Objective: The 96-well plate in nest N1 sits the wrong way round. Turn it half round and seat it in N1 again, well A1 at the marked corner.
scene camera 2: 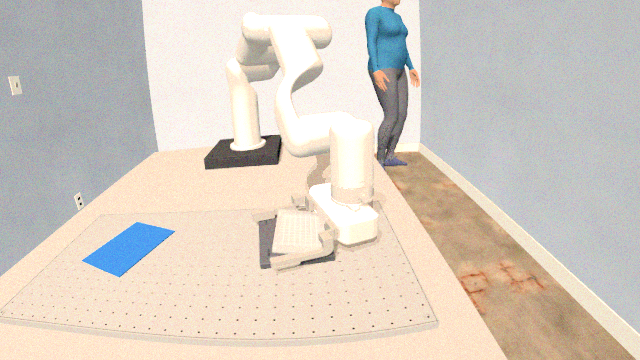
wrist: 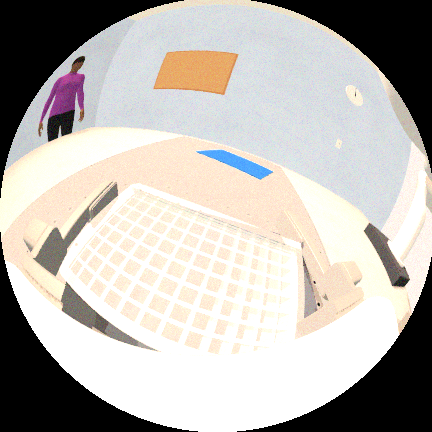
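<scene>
The white 96-well plate lies in the dark nest N1. My gripper is open, with nothing held. Its two fingers reach low along opposite sides of the plate, one on the near side and one on the far side in the scene view. In the wrist view the plate lies between the fingers. The nest's corner mark and the plate's well A1 cannot be made out, and the gripper body hides part of the nest.
A flat blue rectangle lies on the perforated board, to the left in the scene view. The black robot base stands at the back of the table. A person in blue stands behind the table.
</scene>
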